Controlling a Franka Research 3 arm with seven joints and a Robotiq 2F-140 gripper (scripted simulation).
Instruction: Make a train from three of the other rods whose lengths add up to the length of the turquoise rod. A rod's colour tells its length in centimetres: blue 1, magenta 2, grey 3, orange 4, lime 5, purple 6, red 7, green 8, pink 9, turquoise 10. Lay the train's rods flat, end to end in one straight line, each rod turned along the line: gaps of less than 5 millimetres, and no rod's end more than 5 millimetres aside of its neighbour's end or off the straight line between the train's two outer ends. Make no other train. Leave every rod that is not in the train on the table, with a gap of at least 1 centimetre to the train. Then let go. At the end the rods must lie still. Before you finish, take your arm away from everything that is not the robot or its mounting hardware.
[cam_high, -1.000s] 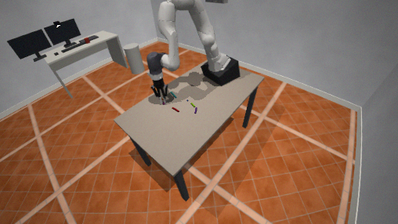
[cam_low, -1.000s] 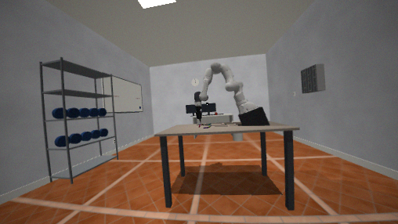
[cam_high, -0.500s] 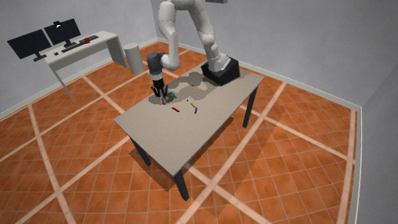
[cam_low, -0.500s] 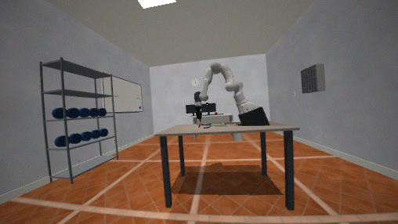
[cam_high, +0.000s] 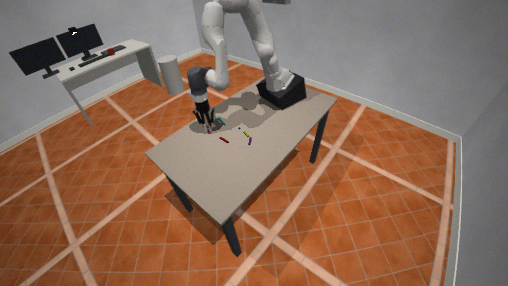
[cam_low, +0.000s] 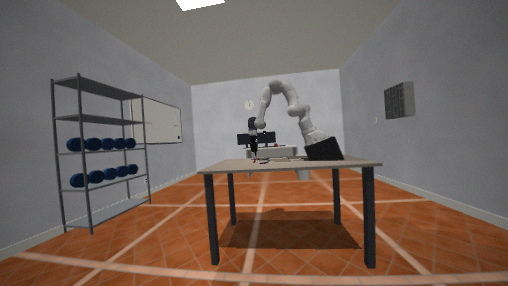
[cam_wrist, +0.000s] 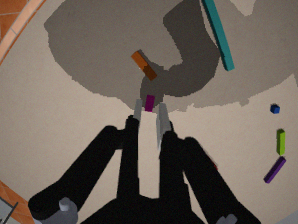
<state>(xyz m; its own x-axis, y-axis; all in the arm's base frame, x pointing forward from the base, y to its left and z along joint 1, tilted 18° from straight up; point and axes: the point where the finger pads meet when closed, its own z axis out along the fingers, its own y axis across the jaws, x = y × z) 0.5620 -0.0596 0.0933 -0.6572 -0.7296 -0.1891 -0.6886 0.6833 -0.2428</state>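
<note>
My gripper is now 5 cm above the magenta rod. Round my hand: orange rod (3 cm behind, 5 cm to the right, 5 cm below); red rod (3 cm behind, 12 cm to the left, 5 cm below); turquoise rod (13 cm behind, 4 cm to the right, 5 cm below).
</note>
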